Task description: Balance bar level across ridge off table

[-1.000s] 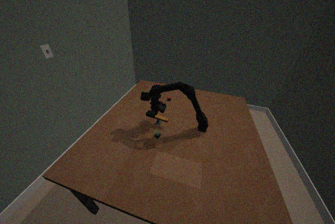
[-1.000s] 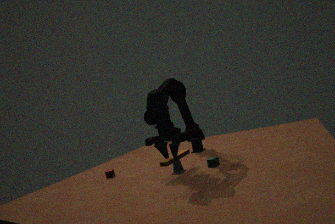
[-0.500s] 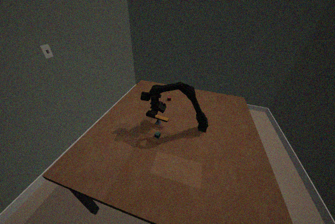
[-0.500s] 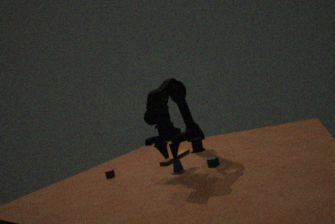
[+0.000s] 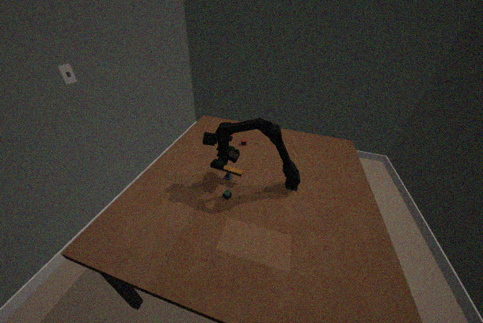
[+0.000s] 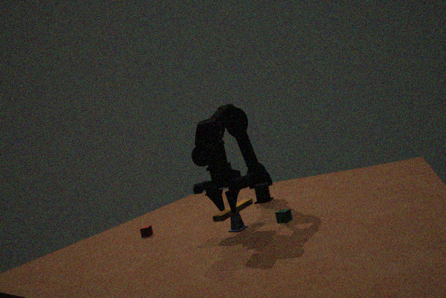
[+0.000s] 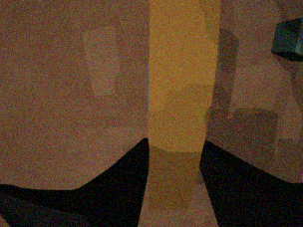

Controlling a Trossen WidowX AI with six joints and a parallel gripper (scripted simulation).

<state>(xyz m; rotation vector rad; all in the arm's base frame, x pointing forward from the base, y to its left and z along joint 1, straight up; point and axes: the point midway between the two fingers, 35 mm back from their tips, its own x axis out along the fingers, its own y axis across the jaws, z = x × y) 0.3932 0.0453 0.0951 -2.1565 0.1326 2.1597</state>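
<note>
My gripper tip is now 30 mm past the yellow bar. The rest, counted from my gripper tip: green cube: 70 mm behind, 140 mm to the left, 40 mm below; red cube: 30 mm behind, 360 mm to the right, 40 mm below.
</note>
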